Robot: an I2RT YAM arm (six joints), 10 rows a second.
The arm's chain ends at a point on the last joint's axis. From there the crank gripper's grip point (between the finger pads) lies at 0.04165 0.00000 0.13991 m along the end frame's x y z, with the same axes.
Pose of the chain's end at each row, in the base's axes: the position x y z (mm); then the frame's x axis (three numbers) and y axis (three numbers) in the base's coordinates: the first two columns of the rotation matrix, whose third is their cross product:
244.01 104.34 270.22 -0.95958 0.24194 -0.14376 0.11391 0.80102 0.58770
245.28 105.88 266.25 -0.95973 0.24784 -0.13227 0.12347 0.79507 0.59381
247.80 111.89 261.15 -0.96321 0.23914 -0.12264 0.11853 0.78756 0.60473
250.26 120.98 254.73 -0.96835 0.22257 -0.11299 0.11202 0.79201 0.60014
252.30 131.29 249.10 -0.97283 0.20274 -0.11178 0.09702 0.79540 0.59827
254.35 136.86 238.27 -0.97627 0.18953 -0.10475 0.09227 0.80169 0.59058
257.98 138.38 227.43 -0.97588 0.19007 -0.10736 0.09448 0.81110 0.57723
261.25 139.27 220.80 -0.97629 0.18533 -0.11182 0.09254 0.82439 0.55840
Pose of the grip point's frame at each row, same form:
240.05 191.03 152.84 -0.95958 0.24194 -0.14376 0.11391 0.80102 0.58770
240.61 193.65 149.70 -0.95973 0.24784 -0.13227 0.12347 0.79507 0.59381
241.43 201.31 145.94 -0.96321 0.23914 -0.12264 0.11853 0.78756 0.60473
241.14 209.79 139.23 -0.96835 0.22257 -0.11299 0.11202 0.79201 0.60014
241.19 219.65 133.43 -0.97283 0.20274 -0.11178 0.09702 0.79540 0.59827
241.10 224.07 121.96 -0.97627 0.18953 -0.10475 0.09227 0.80169 0.59058
244.87 223.69 109.70 -0.97588 0.19007 -0.10736 0.09448 0.81110 0.57723
247.96 221.81 101.14 -0.97629 0.18533 -0.11182 0.09254 0.82439 0.55840

